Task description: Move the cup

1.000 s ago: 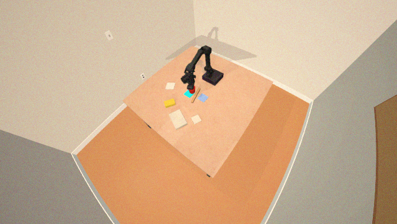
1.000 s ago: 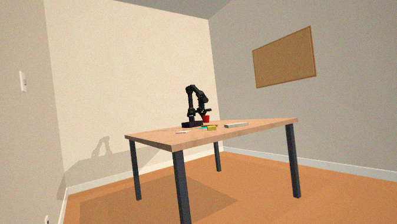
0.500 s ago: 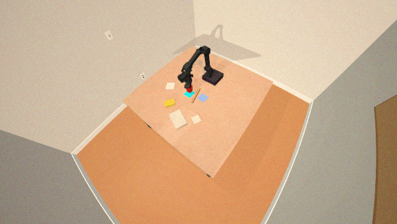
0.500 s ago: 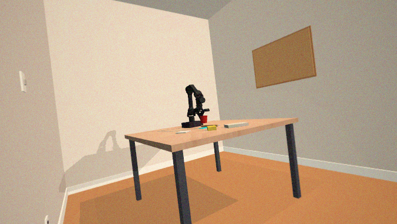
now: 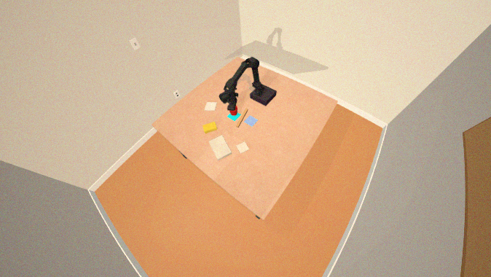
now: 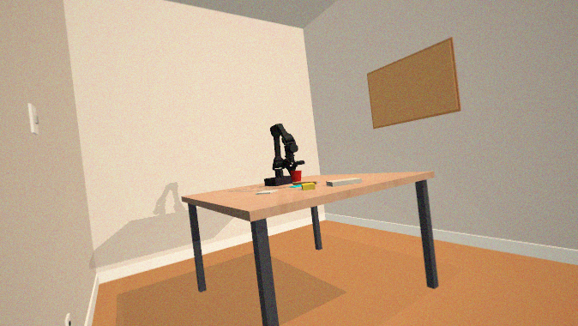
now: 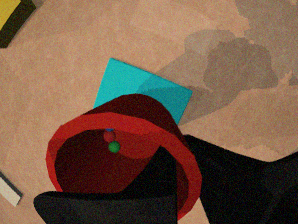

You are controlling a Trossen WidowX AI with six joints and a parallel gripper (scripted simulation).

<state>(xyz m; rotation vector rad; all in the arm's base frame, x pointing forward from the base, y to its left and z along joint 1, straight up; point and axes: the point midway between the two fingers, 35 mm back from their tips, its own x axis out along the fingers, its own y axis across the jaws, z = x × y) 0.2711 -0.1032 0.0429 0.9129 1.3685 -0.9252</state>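
The cyan pad lies 3 cm ahead of my gripper tip, 1 cm to the left of it and 8 cm below it. The rest, counted from my gripper tip: red cup 3 cm ahead, 1 cm to the left; wooden stick 2 cm ahead, 9 cm to the left, 7 cm below; yellow block 24 cm ahead, 10 cm to the right, 5 cm below.
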